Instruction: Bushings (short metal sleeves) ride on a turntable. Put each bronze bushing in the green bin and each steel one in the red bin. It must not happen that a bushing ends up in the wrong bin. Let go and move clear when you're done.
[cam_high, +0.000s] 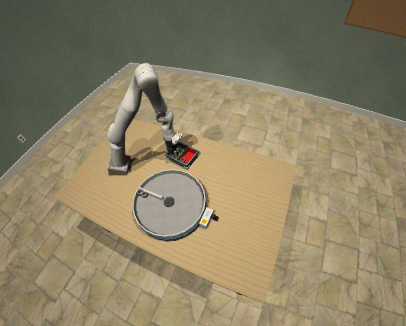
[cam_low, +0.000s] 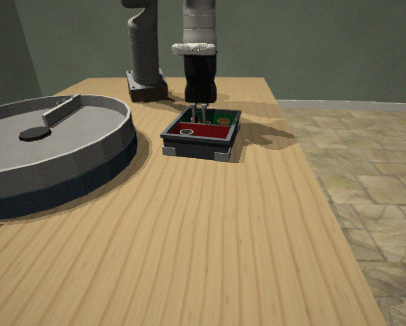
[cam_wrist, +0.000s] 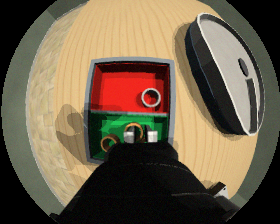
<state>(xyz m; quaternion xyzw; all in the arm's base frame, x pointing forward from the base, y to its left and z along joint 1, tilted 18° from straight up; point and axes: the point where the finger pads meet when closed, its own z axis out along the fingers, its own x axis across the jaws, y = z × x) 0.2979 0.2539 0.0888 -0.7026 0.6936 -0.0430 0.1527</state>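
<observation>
The bin lies 3 cm ahead of my hand, 2 cm to the left of it and 1 cm below it. From my hand the other things lie so: grey turntable 33 cm to the right, 18 cm ahead, 2 cm above.
</observation>
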